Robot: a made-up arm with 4 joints.
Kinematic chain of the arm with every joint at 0, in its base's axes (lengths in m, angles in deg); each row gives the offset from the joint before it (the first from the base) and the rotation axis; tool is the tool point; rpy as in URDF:
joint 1: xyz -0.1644 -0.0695 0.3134 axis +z
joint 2: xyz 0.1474 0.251 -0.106 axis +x
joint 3: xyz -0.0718 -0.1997 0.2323 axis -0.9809 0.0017 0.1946
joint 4: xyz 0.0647 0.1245 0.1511 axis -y
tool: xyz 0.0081 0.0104 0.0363 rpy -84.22 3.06 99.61
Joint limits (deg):
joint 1: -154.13..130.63
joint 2: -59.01..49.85
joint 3: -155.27..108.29
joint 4: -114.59..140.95
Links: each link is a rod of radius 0.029 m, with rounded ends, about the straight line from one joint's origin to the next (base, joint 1, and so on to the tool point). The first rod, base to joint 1, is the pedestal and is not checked.
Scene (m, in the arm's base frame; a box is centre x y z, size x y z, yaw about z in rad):
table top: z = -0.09
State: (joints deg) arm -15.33 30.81 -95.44 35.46
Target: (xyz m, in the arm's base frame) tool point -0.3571 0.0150 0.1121
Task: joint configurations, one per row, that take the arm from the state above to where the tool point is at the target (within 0.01 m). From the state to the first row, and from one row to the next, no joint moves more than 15 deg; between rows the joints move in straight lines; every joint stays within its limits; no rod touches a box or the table.
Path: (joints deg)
1: -30.09 31.31 -100.95 37.15
2: -44.85 31.82 -106.46 38.83
3: -59.61 32.32 -111.97 40.52
4: -74.36 32.83 -117.48 42.21
5: -89.12 33.33 -122.99 43.90
6: -103.88 33.84 -128.50 45.58
7: -118.64 34.34 -134.01 47.27
8: -133.40 34.85 -139.52 48.96

